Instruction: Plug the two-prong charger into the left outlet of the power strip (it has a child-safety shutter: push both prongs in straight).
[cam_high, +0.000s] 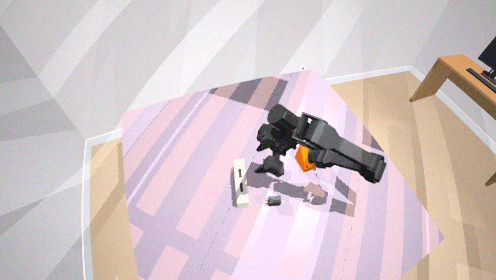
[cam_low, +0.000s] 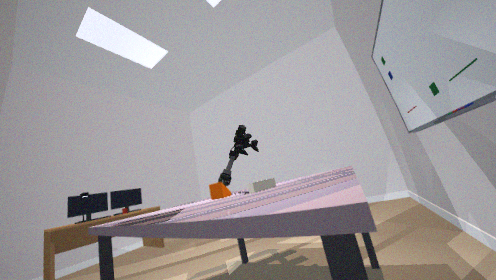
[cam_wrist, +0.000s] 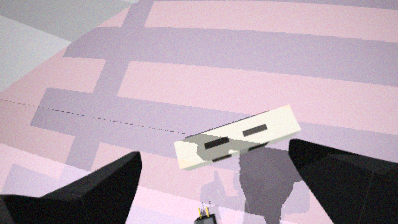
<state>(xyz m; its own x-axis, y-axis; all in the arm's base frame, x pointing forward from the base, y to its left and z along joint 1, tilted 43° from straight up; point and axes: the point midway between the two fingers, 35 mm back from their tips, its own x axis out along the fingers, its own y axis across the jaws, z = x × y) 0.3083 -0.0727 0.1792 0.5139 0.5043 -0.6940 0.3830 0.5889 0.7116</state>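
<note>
The black two-prong charger lies 6 cm behind my gripper tip, 7 cm to the left of it and 22 cm below it.
</note>
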